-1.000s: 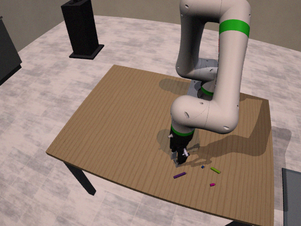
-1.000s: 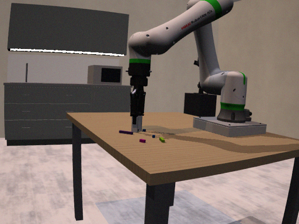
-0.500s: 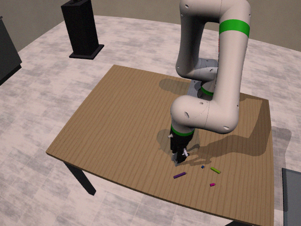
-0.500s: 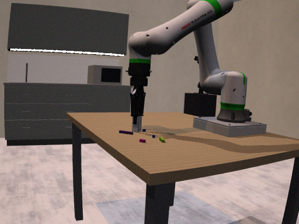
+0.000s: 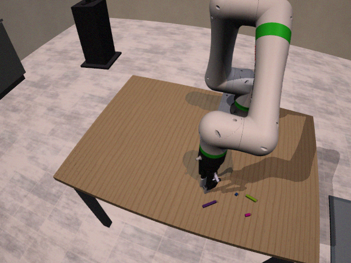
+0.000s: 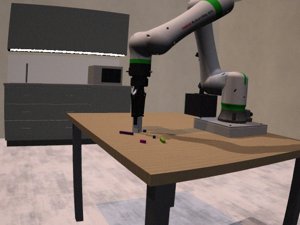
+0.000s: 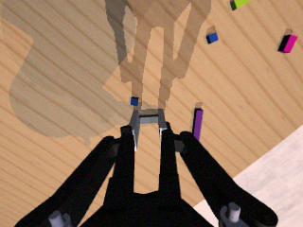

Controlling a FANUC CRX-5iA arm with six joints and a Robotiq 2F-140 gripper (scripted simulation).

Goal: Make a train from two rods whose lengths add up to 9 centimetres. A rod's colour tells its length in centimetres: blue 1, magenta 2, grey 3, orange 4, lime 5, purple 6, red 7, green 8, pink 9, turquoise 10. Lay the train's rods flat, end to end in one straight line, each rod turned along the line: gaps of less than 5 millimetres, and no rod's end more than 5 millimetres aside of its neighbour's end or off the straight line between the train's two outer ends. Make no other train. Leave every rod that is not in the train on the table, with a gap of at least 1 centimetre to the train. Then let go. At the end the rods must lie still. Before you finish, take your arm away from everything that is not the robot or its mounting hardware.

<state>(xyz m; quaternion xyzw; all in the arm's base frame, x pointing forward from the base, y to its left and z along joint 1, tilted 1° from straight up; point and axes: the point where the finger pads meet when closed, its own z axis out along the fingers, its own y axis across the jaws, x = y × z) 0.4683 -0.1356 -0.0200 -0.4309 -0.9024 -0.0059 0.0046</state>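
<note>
My gripper is now 70 mm short of the purple rod, 30 mm to the right of it and 30 mm above it. Round my hand: grey rod (30 mm below); then magenta rod (190 mm to the left, 90 mm ahead, 30 mm below); then lime rod (200 mm to the left, 30 mm below, 10 mm ahead).
</note>
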